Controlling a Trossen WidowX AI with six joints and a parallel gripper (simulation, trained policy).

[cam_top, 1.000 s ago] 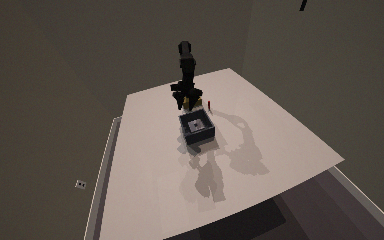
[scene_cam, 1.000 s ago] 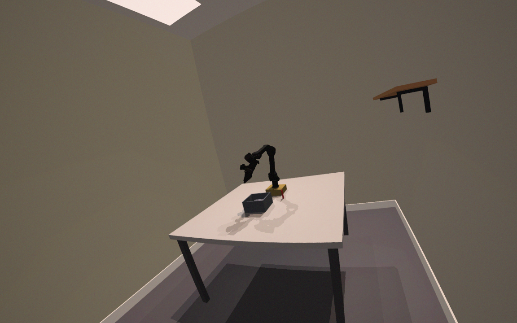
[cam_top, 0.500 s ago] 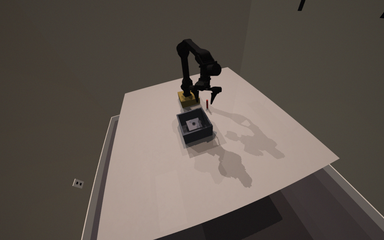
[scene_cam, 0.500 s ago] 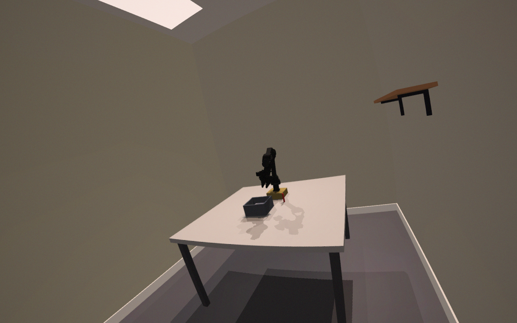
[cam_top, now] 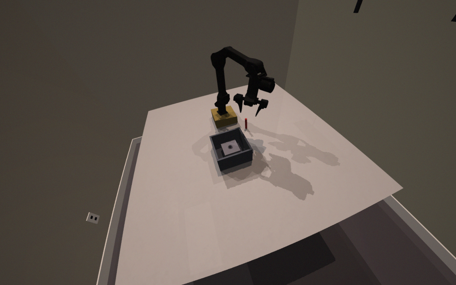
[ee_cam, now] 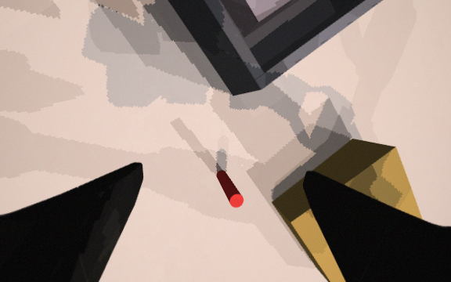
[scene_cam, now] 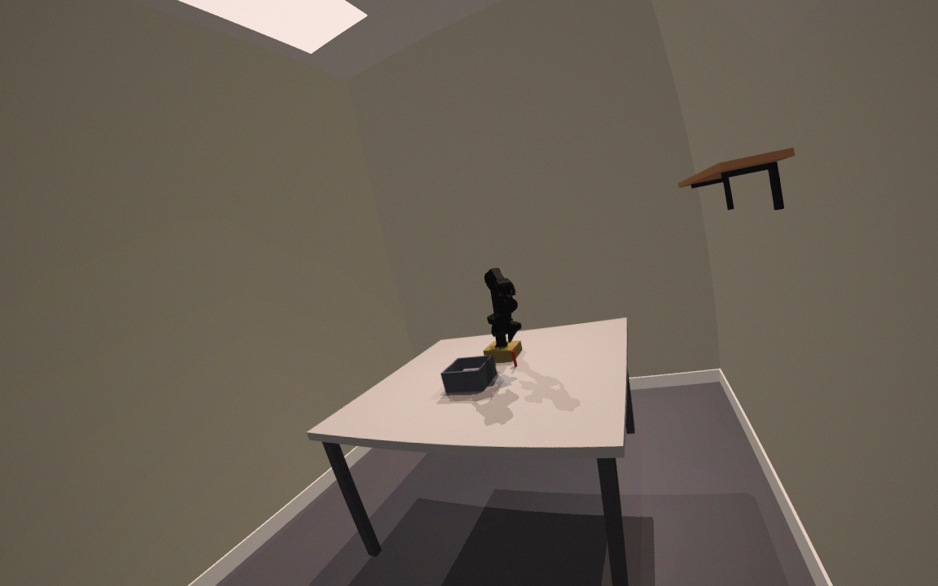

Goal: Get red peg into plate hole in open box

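Right now my gripper tip is 120 mm above the red peg, 60 mm past it and 20 mm to the right of it. Round my gripper tip: light grey plate 180 mm to the right, 110 mm below, 80 mm ahead; then dark grey box 180 mm to the right, 130 mm below, 80 mm ahead.
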